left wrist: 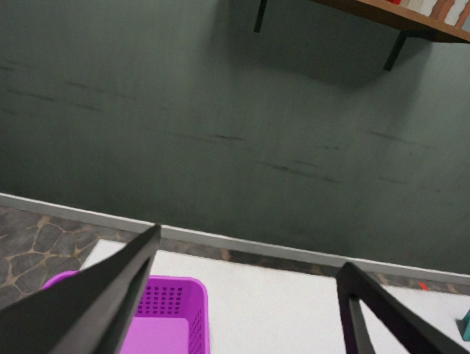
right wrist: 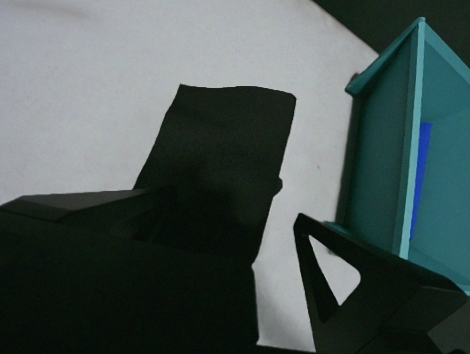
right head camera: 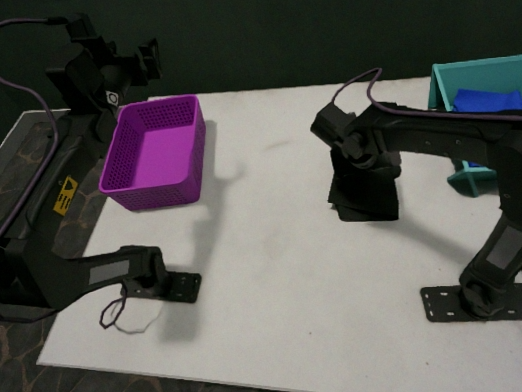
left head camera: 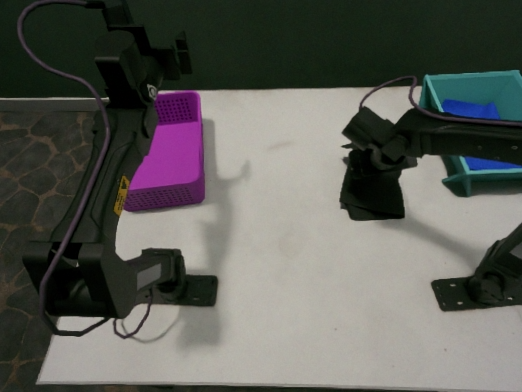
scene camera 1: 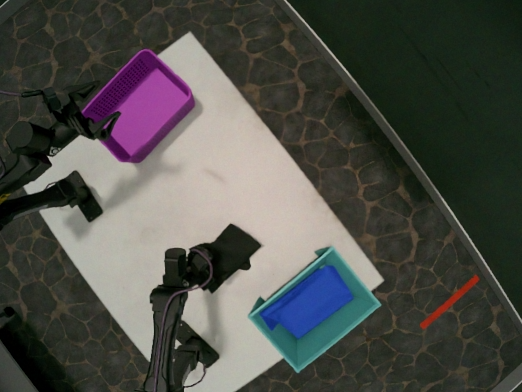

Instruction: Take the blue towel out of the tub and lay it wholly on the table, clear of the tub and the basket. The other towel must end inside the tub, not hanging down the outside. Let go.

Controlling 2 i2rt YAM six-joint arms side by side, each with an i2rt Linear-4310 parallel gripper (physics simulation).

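The blue towel (left head camera: 470, 110) (right head camera: 480, 101) (scene camera 1: 320, 300) (right wrist: 421, 165) lies folded inside the teal tub (left head camera: 490, 175) (right head camera: 475, 75) (scene camera 1: 357, 312) (right wrist: 372, 165). The other towel (left head camera: 375, 200) (right head camera: 367, 197) (scene camera 1: 235, 245) (right wrist: 230, 130) is black and lies on the table beside the tub, outside it. My right gripper (left head camera: 381, 162) (right head camera: 367, 165) (right wrist: 235, 207) is open, low over the black towel; its arm hides part of that towel in the head views. My left gripper (left head camera: 185, 52) (right head camera: 152, 59) (scene camera 1: 108, 100) (left wrist: 254, 252) is open and empty, raised by the basket.
The empty magenta basket (left head camera: 175, 195) (right head camera: 160, 195) (scene camera 1: 165, 131) (left wrist: 197, 300) stands at the left in the head views. The white table (scene camera 1: 225, 150) lies between basket and tub. My right arm reaches across in front of the tub in the head views. A red bar (scene camera 1: 450, 302) lies beyond the table.
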